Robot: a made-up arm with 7 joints. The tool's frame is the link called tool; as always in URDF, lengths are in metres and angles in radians. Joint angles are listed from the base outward. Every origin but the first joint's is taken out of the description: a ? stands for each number. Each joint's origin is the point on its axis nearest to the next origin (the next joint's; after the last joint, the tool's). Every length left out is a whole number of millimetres.
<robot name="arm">
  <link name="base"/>
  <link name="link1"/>
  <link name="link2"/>
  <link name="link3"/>
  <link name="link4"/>
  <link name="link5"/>
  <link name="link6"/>
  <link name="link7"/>
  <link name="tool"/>
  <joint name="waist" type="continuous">
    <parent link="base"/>
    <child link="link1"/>
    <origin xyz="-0.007 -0.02 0.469" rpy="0 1.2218 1.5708"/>
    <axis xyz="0 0 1"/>
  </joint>
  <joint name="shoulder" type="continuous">
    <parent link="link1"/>
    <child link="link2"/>
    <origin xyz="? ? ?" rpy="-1.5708 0 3.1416"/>
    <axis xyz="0 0 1"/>
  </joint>
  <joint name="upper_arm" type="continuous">
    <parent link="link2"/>
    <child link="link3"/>
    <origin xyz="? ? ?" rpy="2.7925 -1.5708 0"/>
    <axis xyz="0 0 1"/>
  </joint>
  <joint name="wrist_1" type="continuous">
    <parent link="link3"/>
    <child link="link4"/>
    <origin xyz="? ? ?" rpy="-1.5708 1.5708 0"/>
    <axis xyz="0 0 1"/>
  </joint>
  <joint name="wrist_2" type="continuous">
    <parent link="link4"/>
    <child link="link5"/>
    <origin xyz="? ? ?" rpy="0 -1.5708 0"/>
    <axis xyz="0 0 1"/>
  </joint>
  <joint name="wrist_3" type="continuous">
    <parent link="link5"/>
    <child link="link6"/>
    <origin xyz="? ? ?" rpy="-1.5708 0 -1.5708"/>
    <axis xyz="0 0 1"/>
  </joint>
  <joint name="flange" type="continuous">
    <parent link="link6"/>
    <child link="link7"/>
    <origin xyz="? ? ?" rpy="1.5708 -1.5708 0"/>
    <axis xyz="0 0 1"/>
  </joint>
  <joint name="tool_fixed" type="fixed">
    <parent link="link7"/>
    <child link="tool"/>
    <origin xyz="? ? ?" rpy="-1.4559 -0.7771 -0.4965"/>
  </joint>
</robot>
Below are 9 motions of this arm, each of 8 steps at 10 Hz.
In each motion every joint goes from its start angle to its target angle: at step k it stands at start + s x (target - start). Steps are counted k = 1, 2, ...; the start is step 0. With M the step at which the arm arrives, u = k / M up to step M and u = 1 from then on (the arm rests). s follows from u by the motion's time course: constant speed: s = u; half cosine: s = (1 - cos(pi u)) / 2; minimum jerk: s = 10 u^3 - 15 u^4 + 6 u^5.
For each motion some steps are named. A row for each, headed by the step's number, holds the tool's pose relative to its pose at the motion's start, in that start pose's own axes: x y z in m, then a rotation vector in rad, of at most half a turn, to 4 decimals.
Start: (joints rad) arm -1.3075 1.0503 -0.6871 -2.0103 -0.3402 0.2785 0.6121
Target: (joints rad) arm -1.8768 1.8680 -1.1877 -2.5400 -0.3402 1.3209 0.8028
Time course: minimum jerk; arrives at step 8
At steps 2, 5, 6, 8:
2: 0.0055 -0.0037 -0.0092 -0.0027 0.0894 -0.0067
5: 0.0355 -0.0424 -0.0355 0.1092 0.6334 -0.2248
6: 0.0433 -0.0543 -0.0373 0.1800 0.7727 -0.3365
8: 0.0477 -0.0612 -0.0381 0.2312 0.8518 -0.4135

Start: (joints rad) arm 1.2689 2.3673 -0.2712 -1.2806 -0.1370 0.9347 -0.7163
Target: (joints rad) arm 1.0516 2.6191 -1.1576 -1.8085 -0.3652 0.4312 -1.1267
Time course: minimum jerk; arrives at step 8
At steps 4, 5, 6, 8:
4: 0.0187 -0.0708 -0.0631 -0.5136 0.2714 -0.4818
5: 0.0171 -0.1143 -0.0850 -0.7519 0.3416 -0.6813
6: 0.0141 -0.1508 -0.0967 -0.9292 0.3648 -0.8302
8: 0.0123 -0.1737 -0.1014 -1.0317 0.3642 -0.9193

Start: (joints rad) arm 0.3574 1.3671 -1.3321 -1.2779 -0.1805 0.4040 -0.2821
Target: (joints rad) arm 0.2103 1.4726 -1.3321 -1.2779 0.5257 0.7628 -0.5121
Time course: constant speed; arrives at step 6
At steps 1, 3, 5, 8:
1: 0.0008 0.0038 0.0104 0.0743 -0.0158 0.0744
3: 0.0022 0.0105 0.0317 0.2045 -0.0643 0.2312
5: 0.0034 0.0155 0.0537 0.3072 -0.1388 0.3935
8: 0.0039 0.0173 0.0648 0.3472 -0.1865 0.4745

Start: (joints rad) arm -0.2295 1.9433 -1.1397 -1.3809 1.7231 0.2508 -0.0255
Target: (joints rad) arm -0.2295 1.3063 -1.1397 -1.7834 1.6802 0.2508 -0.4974
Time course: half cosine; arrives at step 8
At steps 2, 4, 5, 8:
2: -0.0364 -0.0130 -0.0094 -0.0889 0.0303 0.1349
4: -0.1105 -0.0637 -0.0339 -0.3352 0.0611 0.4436
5: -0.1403 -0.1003 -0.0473 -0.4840 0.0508 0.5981
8: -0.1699 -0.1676 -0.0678 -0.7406 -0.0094 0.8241

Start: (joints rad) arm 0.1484 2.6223 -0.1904 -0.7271 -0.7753 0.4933 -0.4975
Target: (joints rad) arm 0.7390 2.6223 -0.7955 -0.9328 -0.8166 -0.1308 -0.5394
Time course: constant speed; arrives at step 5
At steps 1, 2, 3, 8:
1: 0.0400 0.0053 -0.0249 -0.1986 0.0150 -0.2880
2: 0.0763 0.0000 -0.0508 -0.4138 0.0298 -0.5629
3: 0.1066 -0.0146 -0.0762 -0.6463 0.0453 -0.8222
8: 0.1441 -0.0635 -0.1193 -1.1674 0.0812 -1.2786

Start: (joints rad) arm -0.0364 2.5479 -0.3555 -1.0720 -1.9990 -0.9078 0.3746
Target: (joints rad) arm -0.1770 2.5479 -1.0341 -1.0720 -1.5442 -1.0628 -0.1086
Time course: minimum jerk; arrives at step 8
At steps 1, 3, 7, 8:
1: -0.0005 0.0013 -0.0017 -0.0123 -0.0022 -0.0051
3: -0.0074 0.0208 -0.0315 -0.2043 -0.0407 -0.0952
7: -0.0180 0.0543 -0.1251 -0.6547 -0.1740 -0.4128
8: -0.0181 0.0547 -0.1273 -0.6633 -0.1775 -0.4211

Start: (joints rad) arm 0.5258 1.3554 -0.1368 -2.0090 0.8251 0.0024 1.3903
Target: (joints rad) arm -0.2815 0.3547 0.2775 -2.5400 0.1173 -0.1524 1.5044
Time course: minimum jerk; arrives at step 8
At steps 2, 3, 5, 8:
2: -0.0232 -0.0158 -0.0165 -0.1157 -0.0627 0.1516
3: -0.0527 -0.0505 -0.0444 -0.3207 -0.1718 0.3912
5: -0.0672 -0.1657 -0.0981 -0.8962 -0.5163 0.9206
8: -0.0369 -0.2274 -0.1069 -1.2366 -0.7925 1.1476

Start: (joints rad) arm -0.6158 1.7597 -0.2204 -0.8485 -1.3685 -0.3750 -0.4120
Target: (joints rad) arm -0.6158 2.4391 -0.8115 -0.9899 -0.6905 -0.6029 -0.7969
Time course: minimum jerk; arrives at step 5
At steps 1, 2, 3, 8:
1: 0.0001 -0.0047 0.0034 -0.0322 0.0137 -0.0090
2: 0.0015 -0.0269 0.0161 -0.1772 0.0589 -0.0428
3: 0.0061 -0.0638 0.0291 -0.3710 0.0779 -0.0684
8: 0.0135 -0.1022 0.0384 -0.5142 0.0570 -0.0652

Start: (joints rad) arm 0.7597 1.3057 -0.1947 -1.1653 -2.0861 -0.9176 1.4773
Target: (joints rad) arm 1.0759 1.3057 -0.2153 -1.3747 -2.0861 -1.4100 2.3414
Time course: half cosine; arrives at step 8
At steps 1, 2, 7, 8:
1: -0.0020 0.0004 -0.0016 0.0071 -0.0271 0.0253
2: -0.0079 0.0012 -0.0064 0.0304 -0.1010 0.1002
7: -0.0538 -0.0045 -0.0470 0.3422 -0.4691 0.7461
8: -0.0558 -0.0054 -0.0490 0.3623 -0.4768 0.7778

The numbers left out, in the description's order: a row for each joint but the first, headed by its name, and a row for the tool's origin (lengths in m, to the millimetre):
shoulder: -0.006 0.005 0
upper_arm: -0.135 0.025 0
wrist_1: 0.012 -0.006 0
wrist_2: 0.244 0.023 0
wrist_3: -0.007 -0.008 0
flange: 0.005 -0.004 0
tool: 0.019 -0.001 0

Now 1 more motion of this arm.
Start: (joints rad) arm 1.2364 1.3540 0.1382 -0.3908 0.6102 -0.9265 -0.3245
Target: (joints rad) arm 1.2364 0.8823 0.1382 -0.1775 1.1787 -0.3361 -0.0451
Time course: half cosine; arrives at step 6
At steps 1, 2, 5, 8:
1: -0.0006 -0.0121 0.0021 0.0930 0.0118 0.0292
2: -0.0008 -0.0459 0.0060 0.3477 0.0442 0.1081
5: 0.0183 -0.1760 -0.0035 1.3002 0.1848 0.3739
8: 0.0219 -0.1885 -0.0066 1.3932 0.2019 0.3959

